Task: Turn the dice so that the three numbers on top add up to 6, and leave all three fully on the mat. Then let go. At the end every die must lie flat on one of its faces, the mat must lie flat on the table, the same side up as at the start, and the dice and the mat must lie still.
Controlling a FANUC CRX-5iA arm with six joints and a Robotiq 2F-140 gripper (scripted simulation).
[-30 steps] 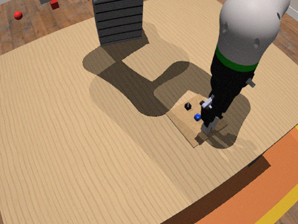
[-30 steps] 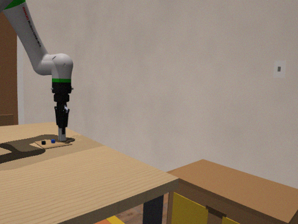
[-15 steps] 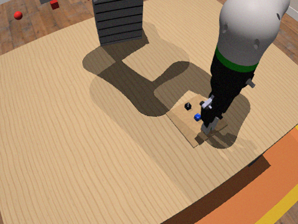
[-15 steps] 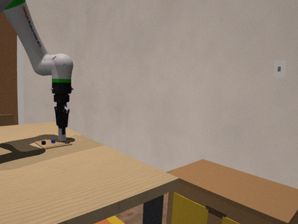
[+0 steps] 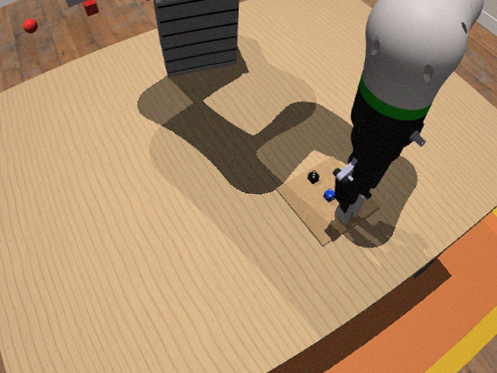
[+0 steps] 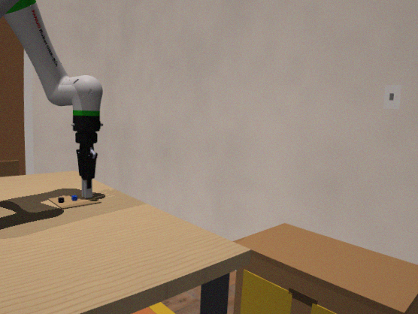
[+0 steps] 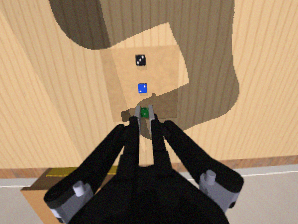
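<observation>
My gripper is now 30 mm above the green die. The rest, counted from my hand: blue die 50 mm behind, 30 mm below; then tan mat 50 mm behind, 40 mm below; then black die 100 mm behind, 30 mm below, 10 mm to the right.
</observation>
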